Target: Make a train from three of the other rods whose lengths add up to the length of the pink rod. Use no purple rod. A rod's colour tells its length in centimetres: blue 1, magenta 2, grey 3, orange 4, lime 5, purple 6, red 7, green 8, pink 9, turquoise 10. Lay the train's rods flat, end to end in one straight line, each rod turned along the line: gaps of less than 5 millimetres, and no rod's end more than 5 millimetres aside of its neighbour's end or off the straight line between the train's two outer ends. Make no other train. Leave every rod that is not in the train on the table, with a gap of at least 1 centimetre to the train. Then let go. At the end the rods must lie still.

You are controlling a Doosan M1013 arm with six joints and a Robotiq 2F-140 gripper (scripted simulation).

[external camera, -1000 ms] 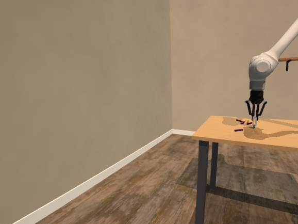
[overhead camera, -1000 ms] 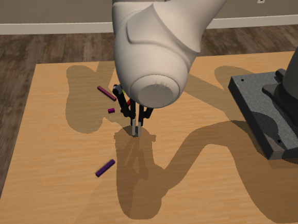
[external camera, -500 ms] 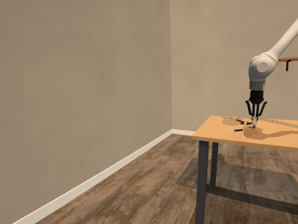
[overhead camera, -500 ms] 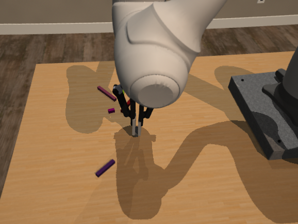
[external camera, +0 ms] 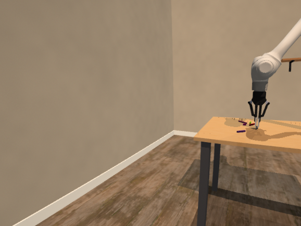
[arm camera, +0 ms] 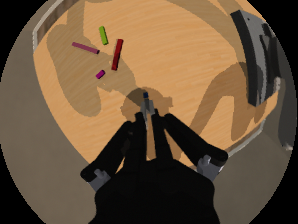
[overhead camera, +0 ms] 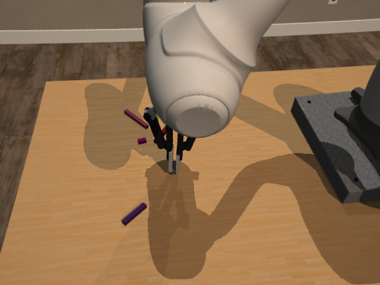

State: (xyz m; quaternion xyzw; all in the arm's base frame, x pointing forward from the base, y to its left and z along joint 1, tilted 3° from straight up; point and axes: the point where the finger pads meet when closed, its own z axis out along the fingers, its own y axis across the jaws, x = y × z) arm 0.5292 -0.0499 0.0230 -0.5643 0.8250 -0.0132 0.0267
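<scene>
Now: hand 30 mm above the grey rod. The rest, counted from my hand: magenta rod: 50 mm ahead, 120 mm to the right, 40 mm below; then blue rod: 10 mm behind, 20 mm to the right, 40 mm below; then red rod: 10 mm behind, 130 mm to the right, 40 mm below.
</scene>
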